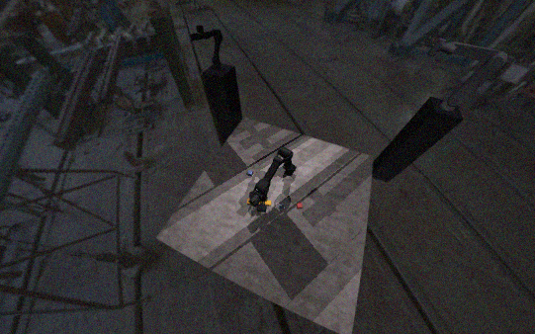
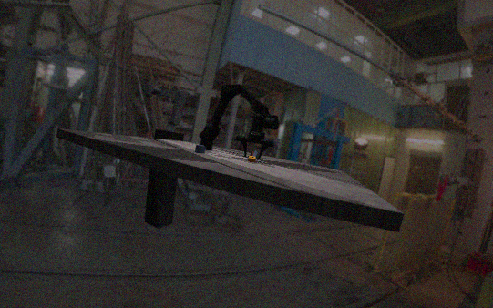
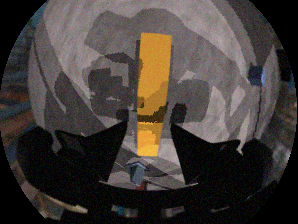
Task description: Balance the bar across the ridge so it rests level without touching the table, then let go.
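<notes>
The bar is 30 mm to the right of my gripper tip and 10 mm ahead of it. Also, from my gripper tip: small blue block: 190 mm to the right, 180 mm behind, 10 mm above; then small red block: 250 mm to the left, 80 mm behind, 10 mm above.
</notes>
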